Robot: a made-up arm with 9 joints.
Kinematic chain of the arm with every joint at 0, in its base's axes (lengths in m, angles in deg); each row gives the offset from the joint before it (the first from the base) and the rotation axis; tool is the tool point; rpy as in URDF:
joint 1: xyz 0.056 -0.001 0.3 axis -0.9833 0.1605 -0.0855
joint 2: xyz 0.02 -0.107 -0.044 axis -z
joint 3: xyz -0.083 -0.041 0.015 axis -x
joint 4: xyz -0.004 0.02 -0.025 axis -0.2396 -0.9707 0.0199
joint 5: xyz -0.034 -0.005 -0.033 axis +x
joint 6: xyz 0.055 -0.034 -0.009 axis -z
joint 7: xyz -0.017 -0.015 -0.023 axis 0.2 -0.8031 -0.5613
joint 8: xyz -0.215 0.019 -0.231 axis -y
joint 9: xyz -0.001 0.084 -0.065 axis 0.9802 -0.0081 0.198
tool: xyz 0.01 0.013 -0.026 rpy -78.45 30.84 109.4
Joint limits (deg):
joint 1: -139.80..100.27
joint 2: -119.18..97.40
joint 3: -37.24..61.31
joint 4: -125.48..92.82
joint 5: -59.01..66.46
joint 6: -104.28..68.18
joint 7: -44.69..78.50
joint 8: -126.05..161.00
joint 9: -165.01..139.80
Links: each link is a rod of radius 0.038 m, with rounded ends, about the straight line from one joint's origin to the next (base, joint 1, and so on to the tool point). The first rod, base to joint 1, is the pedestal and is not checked.
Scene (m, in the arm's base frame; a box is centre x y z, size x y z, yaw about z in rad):
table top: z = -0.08
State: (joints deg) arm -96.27 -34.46 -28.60 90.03 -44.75 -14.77 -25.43 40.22 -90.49
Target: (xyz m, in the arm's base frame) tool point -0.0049 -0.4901 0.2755
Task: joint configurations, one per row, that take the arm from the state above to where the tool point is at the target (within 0.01 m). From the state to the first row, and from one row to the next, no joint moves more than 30 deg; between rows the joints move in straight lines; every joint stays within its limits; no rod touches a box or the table.
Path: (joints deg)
1: -81.21 -62.70 0.76 90.96 -16.98 -30.45 -0.12 17.69 -99.60
2: -66.16 -90.94 30.13 91.89 10.80 -46.14 25.20 -4.85 -108.70
3: -51.10 -119.18 59.49 92.82 38.57 -61.82 50.51 -27.38 -117.81
4: -61.70 -116.90 53.79 88.46 16.32 -72.44 26.71 -23.39 -121.67
5: -72.31 -114.62 48.10 84.09 -5.93 -83.05 2.91 -19.40 -125.53
6: -82.91 -112.34 42.40 79.73 -28.19 -93.67 -20.89 -15.41 -129.39
7: -93.52 -110.06 36.70 75.37 -50.44 -104.28 -44.69 -11.42 -133.25
8: -72.01 -82.31 33.20 72.50 -49.78 -94.92 -44.69 8.54 -120.08
9: -50.50 -54.55 29.70 69.64 -49.11 -85.57 -44.69 28.50 -106.91
10: -28.99 -26.79 26.20 66.77 -48.45 -76.21 -44.69 48.46 -93.74

